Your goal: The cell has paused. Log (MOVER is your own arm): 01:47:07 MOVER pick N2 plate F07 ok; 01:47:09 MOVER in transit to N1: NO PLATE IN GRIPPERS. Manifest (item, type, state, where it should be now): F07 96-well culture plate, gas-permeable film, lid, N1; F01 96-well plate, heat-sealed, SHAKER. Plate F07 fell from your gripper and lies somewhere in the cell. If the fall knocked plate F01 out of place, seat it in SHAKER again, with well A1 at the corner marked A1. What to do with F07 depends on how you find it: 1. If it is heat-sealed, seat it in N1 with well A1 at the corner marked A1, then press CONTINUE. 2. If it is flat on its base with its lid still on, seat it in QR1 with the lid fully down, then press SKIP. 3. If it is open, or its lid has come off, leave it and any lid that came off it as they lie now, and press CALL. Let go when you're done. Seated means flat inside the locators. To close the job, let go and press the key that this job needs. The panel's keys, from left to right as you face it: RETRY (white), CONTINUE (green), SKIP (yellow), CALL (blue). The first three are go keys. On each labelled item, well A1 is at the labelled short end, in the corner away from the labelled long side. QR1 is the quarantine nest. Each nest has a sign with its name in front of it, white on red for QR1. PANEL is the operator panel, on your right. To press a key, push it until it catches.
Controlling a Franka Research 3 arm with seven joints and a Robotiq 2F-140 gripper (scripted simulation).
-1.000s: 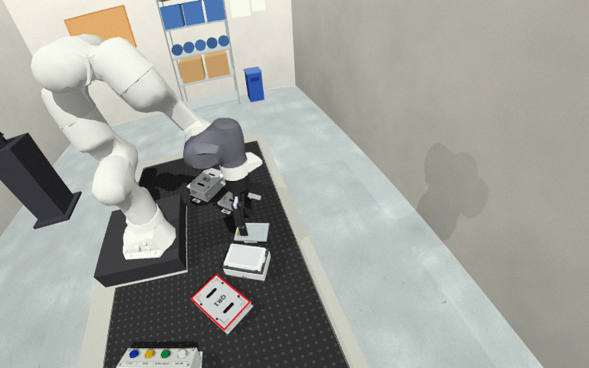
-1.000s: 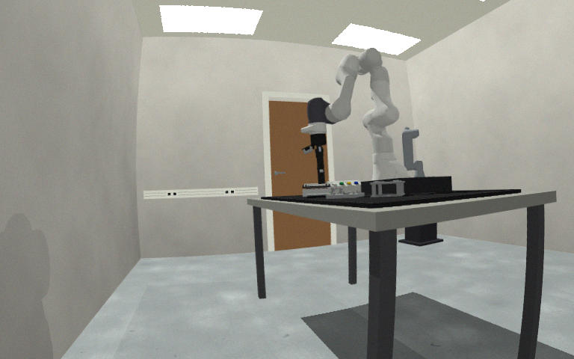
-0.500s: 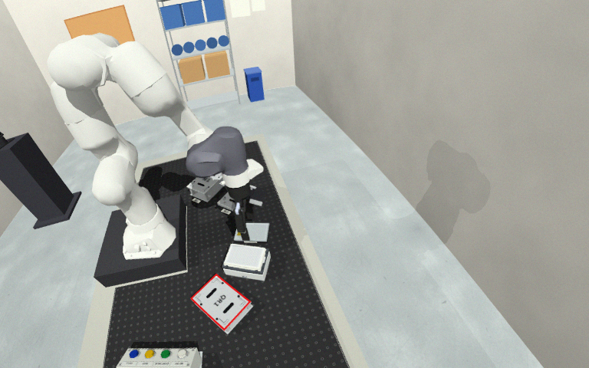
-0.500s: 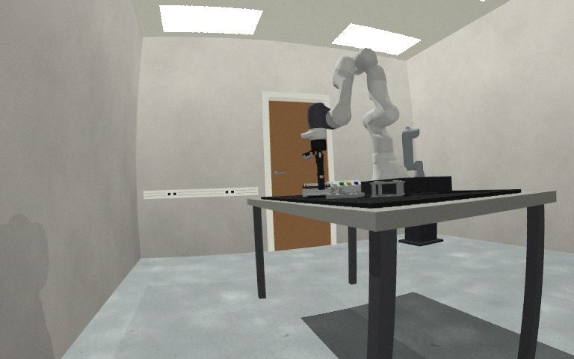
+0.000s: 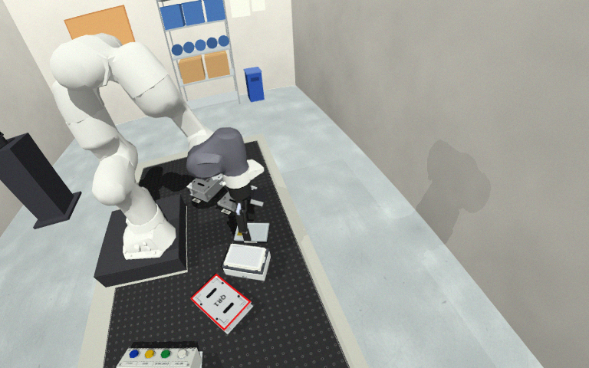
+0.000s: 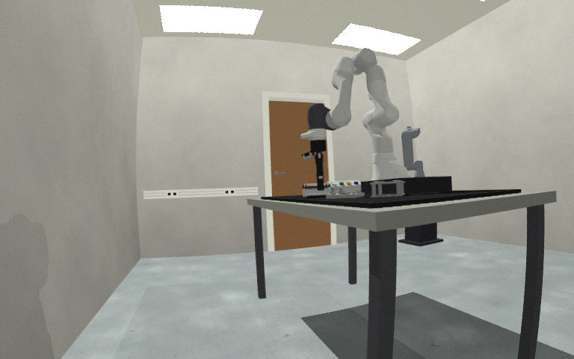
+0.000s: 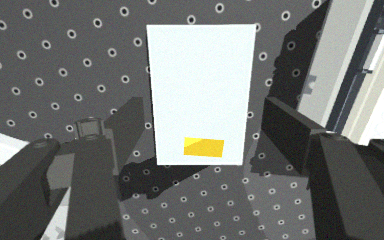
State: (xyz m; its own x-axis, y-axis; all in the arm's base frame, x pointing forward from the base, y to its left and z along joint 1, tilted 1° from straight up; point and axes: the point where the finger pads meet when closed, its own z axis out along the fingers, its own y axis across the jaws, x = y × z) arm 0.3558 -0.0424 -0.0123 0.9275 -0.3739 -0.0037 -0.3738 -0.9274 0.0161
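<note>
My hand is 4 cm above the pale flat rectangular piece. Also, from my hand: white 96-well plate (14 cm to the right, 4 cm behind, 1 cm above); then white retry key (41 cm to the right, 28 cm behind, 1 cm above); then green continue key (40 cm to the right, 33 cm behind, 1 cm above).
</note>
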